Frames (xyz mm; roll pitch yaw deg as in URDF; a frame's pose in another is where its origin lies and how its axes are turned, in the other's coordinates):
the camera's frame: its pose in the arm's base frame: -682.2 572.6 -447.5 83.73 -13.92 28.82
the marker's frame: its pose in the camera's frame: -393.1 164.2 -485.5 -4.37 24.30 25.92
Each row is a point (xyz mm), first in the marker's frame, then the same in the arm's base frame.
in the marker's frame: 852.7 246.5 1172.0
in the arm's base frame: -353.6 639.6 692.2
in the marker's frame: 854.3 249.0 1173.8
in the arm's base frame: -353.4 639.2 695.6
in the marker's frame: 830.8 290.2 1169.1
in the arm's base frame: -393.0 617.7 711.2
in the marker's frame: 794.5 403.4 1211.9
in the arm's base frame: -455.0 543.4 792.5
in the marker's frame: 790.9 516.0 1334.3
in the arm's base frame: -452.8 441.6 924.0
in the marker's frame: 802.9 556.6 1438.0
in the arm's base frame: -408.8 376.0 1003.4
